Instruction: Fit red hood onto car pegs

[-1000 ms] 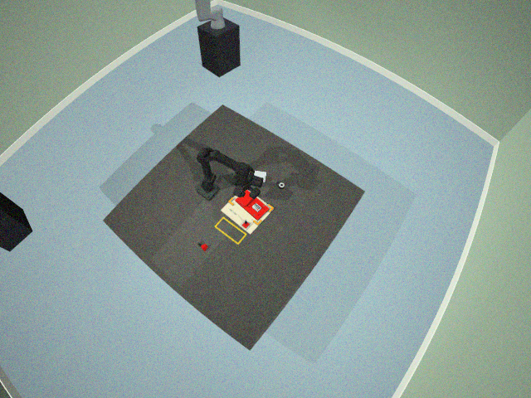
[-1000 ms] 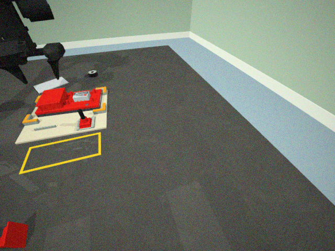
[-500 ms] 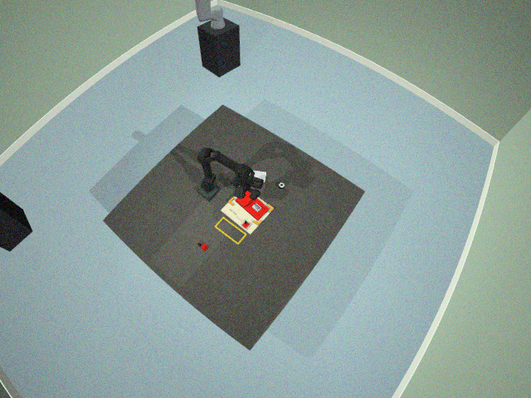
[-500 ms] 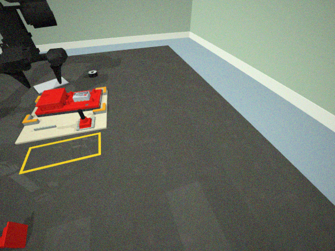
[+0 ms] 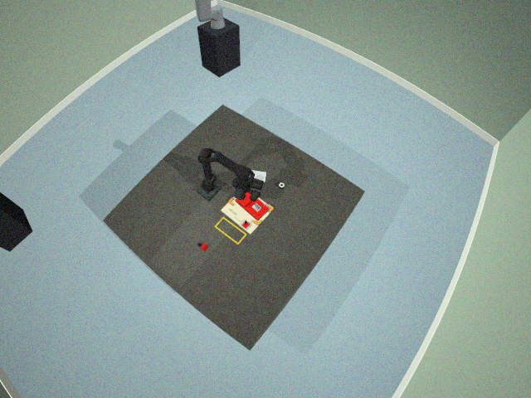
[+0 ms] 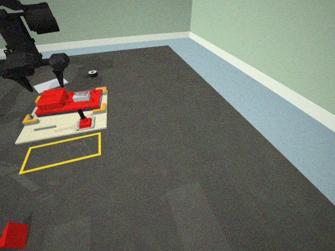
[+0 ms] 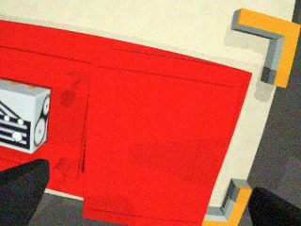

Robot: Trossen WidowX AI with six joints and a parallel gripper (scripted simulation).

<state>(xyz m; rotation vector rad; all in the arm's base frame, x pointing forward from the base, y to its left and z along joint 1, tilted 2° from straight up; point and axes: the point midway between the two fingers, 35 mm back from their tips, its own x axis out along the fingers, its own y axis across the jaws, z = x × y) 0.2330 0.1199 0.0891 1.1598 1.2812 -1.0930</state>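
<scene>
My gripper tip is 30 mm above the red hood. Also, from my gripper tip: cream jig plate: 60 mm ahead, 30 mm to the right, 60 mm below; then stand: 120 mm ahead, 120 mm to the right, 40 mm below; then grey engine block: 90 mm ahead, 10 mm to the left, 50 mm below.
</scene>
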